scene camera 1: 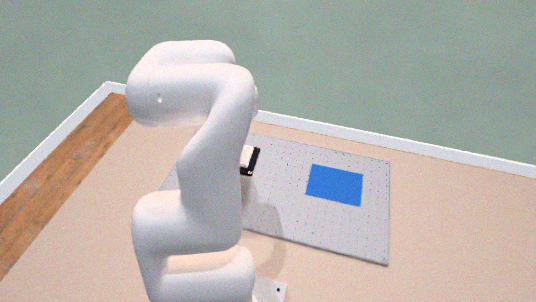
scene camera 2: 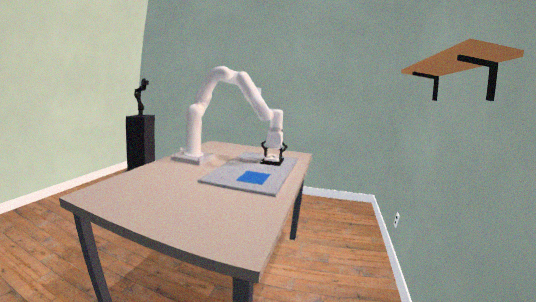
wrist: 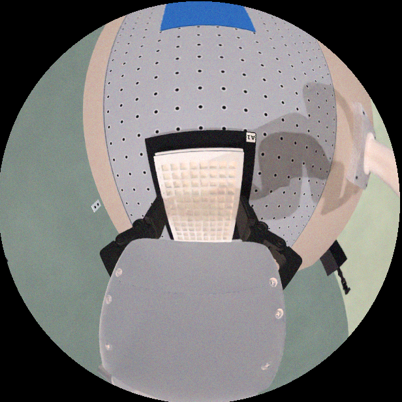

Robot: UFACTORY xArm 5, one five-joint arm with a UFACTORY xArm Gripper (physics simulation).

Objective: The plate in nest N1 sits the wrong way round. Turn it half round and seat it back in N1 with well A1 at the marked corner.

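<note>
The white well plate [scene camera 1: 246,156] [scene camera 2: 272,157] [wrist: 201,187] lies in or directly over the black nest [scene camera 1: 256,161] [scene camera 2: 271,162] [wrist: 195,138]. A white A1 label [wrist: 251,137] marks one nest corner, at the upper right in the wrist view. My gripper [scene camera 2: 273,156] is shut on the plate, with black fingers along its two long sides; in scene camera 1 the arm hides it. The near end of the plate is hidden under the gripper body in the wrist view. I cannot tell which plate corner is well A1, nor whether the plate is fully seated.
The nest stands on a grey perforated board [scene camera 1: 350,235] [scene camera 2: 225,182] [wrist: 200,80]. A flat blue rectangle [scene camera 1: 334,185] [scene camera 2: 253,177] [wrist: 207,16] lies on the same board. The table [scene camera 1: 450,240] [scene camera 2: 165,210] surrounds the board. A wooden shelf [scene camera 2: 465,57] is on the wall.
</note>
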